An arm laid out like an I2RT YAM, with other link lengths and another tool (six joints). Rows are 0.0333 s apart.
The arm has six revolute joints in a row. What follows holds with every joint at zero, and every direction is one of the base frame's.
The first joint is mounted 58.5 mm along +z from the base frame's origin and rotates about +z.
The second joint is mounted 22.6 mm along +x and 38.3 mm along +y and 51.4 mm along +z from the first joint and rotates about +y.
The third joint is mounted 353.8 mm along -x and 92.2 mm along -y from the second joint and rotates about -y.
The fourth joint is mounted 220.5 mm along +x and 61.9 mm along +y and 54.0 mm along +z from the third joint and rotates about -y.
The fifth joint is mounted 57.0 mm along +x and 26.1 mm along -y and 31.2 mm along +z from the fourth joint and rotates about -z.
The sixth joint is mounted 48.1 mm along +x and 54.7 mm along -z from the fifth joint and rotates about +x.
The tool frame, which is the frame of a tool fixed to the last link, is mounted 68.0 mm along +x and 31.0 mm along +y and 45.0 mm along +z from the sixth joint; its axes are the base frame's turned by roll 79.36, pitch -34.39 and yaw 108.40 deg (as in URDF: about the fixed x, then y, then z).
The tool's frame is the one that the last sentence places.
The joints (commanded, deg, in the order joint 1, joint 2, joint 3, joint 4, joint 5, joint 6), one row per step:
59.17 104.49 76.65 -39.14 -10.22 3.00
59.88 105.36 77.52 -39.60 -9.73 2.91
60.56 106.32 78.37 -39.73 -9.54 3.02
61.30 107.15 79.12 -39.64 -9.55 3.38
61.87 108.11 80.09 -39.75 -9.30 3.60
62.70 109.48 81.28 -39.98 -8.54 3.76
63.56 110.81 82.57 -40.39 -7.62 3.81
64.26 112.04 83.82 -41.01 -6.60 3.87
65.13 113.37 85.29 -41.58 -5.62 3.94
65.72 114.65 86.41 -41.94 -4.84 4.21
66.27 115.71 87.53 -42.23 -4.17 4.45
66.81 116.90 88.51 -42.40 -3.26 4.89
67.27 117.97 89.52 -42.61 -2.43 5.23
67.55 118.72 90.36 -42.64 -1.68 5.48
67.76 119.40 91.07 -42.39 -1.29 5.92
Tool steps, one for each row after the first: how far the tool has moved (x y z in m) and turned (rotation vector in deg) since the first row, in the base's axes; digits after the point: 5 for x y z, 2 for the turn. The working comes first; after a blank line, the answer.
Tool pose at each row, in the base's axes (x y z in m, rotation vector in deg; the steps are taken from these numbers as rounded here):
0.18766 0.37424 0.25329 -81.83 -126.26 -41.78
0.18584 0.37969 0.25083 -81.39 -127.16 -41.12
0.18422 0.38609 0.24830 -80.92 -127.63 -40.64
0.18188 0.39272 0.24656 -80.41 -127.72 -40.40
0.18118 0.39914 0.24448 -80.17 -128.05 -40.17
0.18004 0.40729 0.23991 -79.99 -129.00 -39.65
0.17857 0.41522 0.23561 -79.75 -130.18 -39.14
0.17785 0.42174 0.23136 -79.82 -131.38 -38.53
0.17611 0.42978 0.22748 -79.58 -132.61 -38.09
0.17574 0.43631 0.22245 -79.82 -133.42 -37.55
0.17521 0.44251 0.21920 -79.88 -134.07 -37.37
0.17529 0.44857 0.21414 -80.38 -134.77 -37.13
0.17556 0.45418 0.21009 -80.77 -135.43 -37.02
0.17667 0.45861 0.20797 -81.11 -135.90 -37.37
0.17784 0.46318 0.20630 -81.46 -135.85 -37.90

-0.00182 0.00545 -0.00246 -0.62 -0.20 0.60
-0.00344 0.01185 -0.00499 -0.92 -0.19 1.11
-0.00578 0.01848 -0.00673 -0.89 -0.04 1.53
-0.00648 0.02490 -0.00881 -1.08 -0.10 1.80
-0.00762 0.03305 -0.01338 -1.77 -0.47 2.20
-0.00909 0.04098 -0.01768 -2.56 -1.00 2.67
-0.00981 0.04750 -0.02193 -3.53 -1.55 2.94
-0.01155 0.05554 -0.02581 -4.31 -2.16 3.39
-0.01192 0.06207 -0.03084 -5.09 -2.51 3.46
-0.01245 0.06827 -0.03409 -5.55 -2.89 3.56
-0.01237 0.07433 -0.03915 -6.22 -3.36 3.37
-0.01210 0.07994 -0.04320 -6.77 -3.84 3.23
-0.01099 0.08437 -0.04532 -6.99 -4.42 3.00
-0.00982 0.08894 -0.04699 -6.85 -4.72 2.65

